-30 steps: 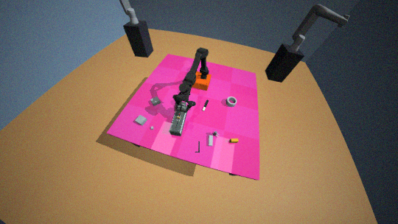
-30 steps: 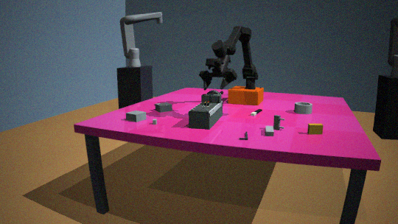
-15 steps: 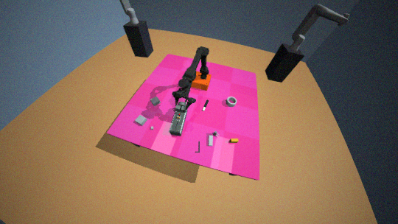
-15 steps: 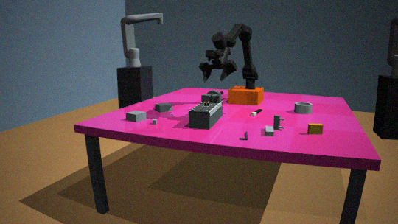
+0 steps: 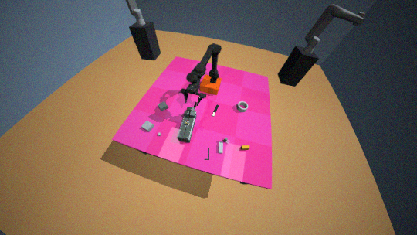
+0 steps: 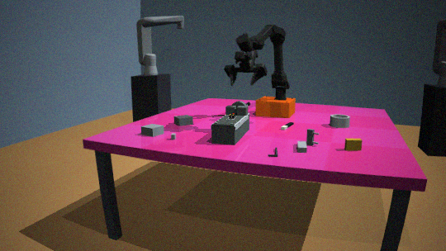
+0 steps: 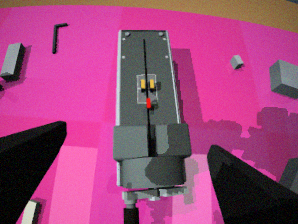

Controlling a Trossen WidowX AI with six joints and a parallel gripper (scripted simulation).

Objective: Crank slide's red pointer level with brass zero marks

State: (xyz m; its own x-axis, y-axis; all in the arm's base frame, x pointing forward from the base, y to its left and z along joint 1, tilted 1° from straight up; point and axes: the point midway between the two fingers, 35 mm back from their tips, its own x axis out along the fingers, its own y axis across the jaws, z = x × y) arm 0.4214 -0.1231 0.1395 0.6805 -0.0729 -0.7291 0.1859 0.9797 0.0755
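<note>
Right now my gripper tip is 10 cm above the dark crank handle, 8 cm past it and 1 cm to the right of it. Also, from my gripper tip: small cube 23 cm to the right, 21 cm ahead, 19 cm below; black-and-white stick 19 cm to the left, 19 cm below, 11 cm behind; red pointer 12 cm below, 7 cm ahead, 2 cm to the right.
</note>
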